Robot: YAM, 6 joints.
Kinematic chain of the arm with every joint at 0, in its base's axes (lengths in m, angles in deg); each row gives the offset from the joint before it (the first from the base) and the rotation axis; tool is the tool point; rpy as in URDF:
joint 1: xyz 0 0 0.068 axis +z
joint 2: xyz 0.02 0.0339 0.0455 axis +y
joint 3: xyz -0.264 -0.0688 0 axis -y
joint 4: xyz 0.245 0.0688 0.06 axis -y
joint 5: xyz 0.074 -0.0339 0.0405 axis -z
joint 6: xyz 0.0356 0 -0.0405 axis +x
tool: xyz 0 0 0 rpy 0 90 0
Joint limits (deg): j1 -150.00..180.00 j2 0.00..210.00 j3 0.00..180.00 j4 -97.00..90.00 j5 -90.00..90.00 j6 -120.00..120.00
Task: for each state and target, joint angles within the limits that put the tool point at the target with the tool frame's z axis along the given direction. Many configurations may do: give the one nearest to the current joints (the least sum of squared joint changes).
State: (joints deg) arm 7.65 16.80 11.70 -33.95 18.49 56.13
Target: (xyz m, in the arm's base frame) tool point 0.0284 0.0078 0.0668 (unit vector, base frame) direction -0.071 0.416 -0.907
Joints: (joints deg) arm -12.76 40.42 0.11 -59.77 -22.95 56.13
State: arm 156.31 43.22 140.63 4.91 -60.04 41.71
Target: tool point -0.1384 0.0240 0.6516 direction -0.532 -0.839 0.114
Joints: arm 155.73 78.46 129.73 -12.13 -79.59 41.71
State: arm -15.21 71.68 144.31 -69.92 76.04 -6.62
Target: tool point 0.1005 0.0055 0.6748 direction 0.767 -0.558 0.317
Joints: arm 19.11 82.72 152.80 -39.76 51.11 -6.62
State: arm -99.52 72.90 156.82 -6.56 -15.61 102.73
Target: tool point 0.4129 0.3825 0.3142 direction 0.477 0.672 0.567
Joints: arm -137.83 22.28 179.90 -12.79 10.24 102.73
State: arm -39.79 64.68 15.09 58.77 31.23 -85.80
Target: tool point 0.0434 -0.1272 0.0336 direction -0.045 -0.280 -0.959
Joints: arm -69.00 90.83 6.38 8.79 8.18 -85.80
